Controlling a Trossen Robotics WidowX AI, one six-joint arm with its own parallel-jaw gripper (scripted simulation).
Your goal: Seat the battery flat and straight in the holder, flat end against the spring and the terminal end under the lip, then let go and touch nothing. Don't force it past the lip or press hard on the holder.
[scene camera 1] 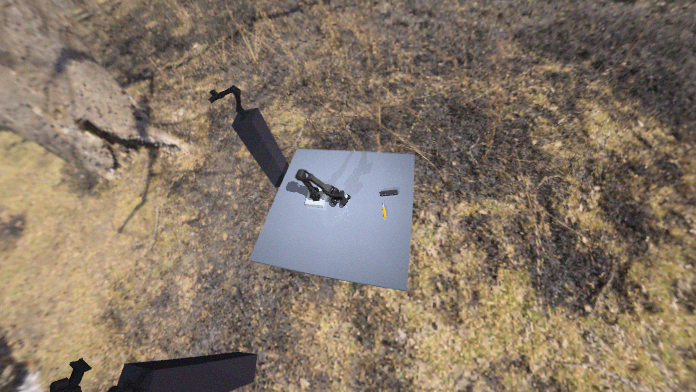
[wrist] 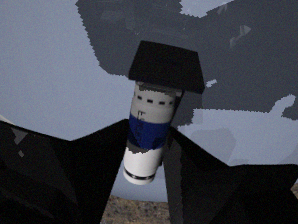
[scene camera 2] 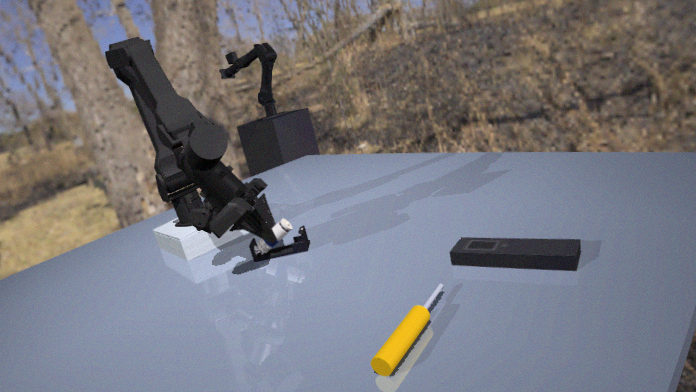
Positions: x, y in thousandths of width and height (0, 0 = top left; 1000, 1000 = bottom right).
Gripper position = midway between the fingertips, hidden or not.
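There is a battery (wrist: 512, 493) here, and a black rectangular device (scene camera 2: 749, 647) is in sight as well. My own gripper (scene camera 2: 397, 611) I can see too, and the wrist view has the gripper at (wrist: 495, 578).
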